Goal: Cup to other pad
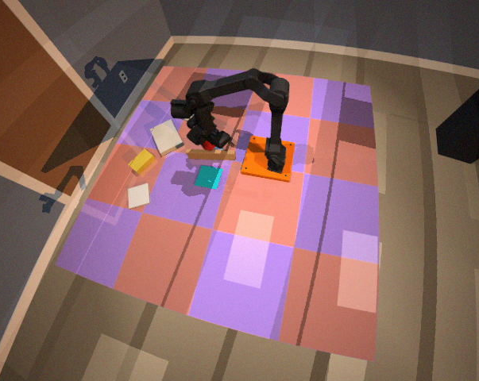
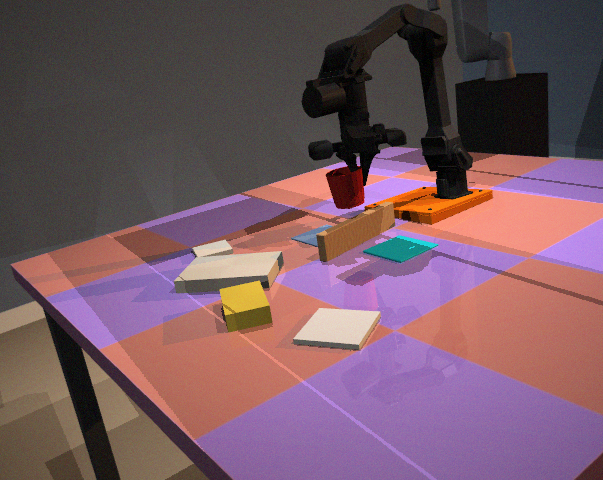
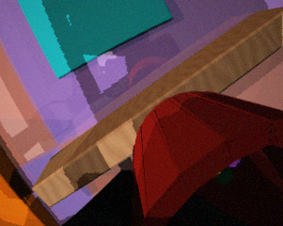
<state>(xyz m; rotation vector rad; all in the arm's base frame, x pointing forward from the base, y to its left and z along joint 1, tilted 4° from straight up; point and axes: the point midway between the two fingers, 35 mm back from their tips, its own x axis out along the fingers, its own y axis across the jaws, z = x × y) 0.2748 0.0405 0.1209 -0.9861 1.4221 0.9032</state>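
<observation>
Now: gripper tip 40 mm short of the green marble, 30 mm to the left of it and 20 mm above it. The rest, counted from my gripper tip: teal pad: 120 mm below, 100 mm to the left; then wooden bar: 100 mm below, 20 mm ahead; then red cup: 30 mm ahead, 10 mm to the right.
</observation>
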